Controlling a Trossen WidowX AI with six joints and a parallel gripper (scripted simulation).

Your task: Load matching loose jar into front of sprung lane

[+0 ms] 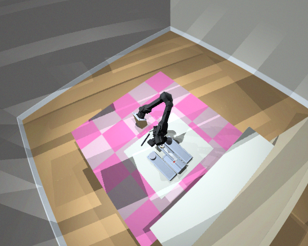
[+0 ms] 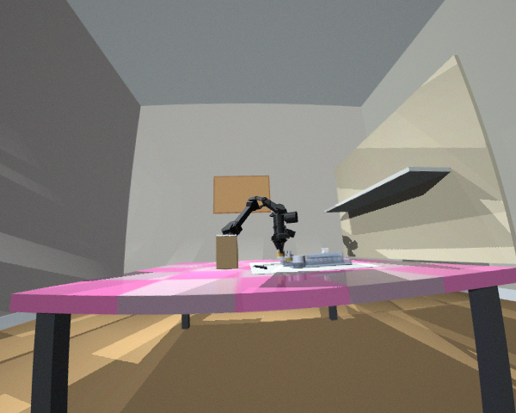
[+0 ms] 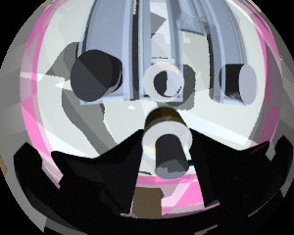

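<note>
Right now my gripper tip is 110 mm past the thin black rod, 80 mm to the left of it and 60 mm above it. Also, from my gripper tip: wall shelf (550 mm ahead, 80 mm to the left, 300 mm above); then grey lane fixture (200 mm ahead, 10 mm to the left, 50 mm below); then red mark (240 mm ahead).
</note>
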